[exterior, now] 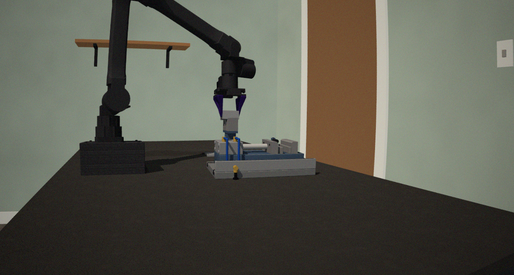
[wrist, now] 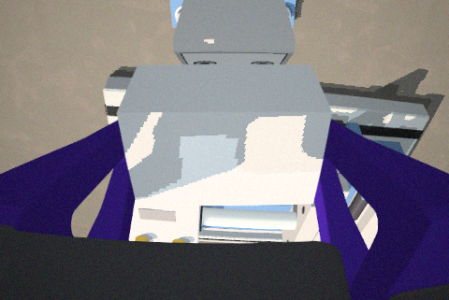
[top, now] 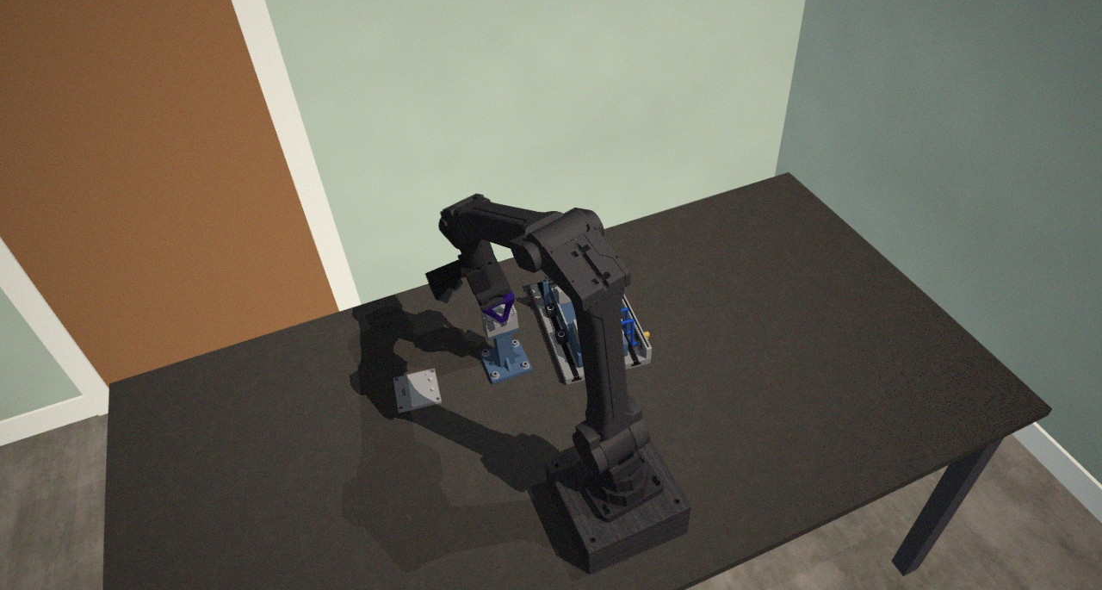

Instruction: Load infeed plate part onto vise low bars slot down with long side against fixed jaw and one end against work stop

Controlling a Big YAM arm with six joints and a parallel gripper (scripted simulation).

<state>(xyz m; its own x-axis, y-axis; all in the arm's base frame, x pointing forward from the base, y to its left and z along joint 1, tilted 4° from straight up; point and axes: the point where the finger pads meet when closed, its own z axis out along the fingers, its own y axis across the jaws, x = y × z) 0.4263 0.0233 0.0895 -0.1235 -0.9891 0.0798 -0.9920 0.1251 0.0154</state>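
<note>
The part lies 10 mm below my hand. Also, from my hand: grey infeed plate 30 mm ahead, 200 mm to the left, 170 mm below.
</note>
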